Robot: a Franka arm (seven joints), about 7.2 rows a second.
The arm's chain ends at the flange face. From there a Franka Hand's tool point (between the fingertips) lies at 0.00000 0.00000 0.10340 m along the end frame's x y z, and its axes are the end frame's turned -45 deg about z.
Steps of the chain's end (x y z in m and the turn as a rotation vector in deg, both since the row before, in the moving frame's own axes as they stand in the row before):
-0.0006 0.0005 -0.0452 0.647 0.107 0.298
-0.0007 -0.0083 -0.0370 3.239 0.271 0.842
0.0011 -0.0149 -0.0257 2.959 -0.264 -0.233
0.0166 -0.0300 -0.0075 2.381 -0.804 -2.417
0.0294 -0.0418 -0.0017 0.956 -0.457 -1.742
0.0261 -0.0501 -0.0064 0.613 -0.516 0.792
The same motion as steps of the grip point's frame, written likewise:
0.0002 -0.0008 -0.0452 0.382 0.533 0.298
0.0099 -0.0101 -0.0372 2.099 2.482 0.842
0.0147 -0.0139 -0.0258 2.279 1.906 -0.233
0.0349 -0.0136 -0.0076 2.252 1.115 -2.417
0.0510 -0.0106 -0.0017 0.999 0.353 -1.742
0.0540 -0.0184 -0.0064 0.798 0.069 0.792

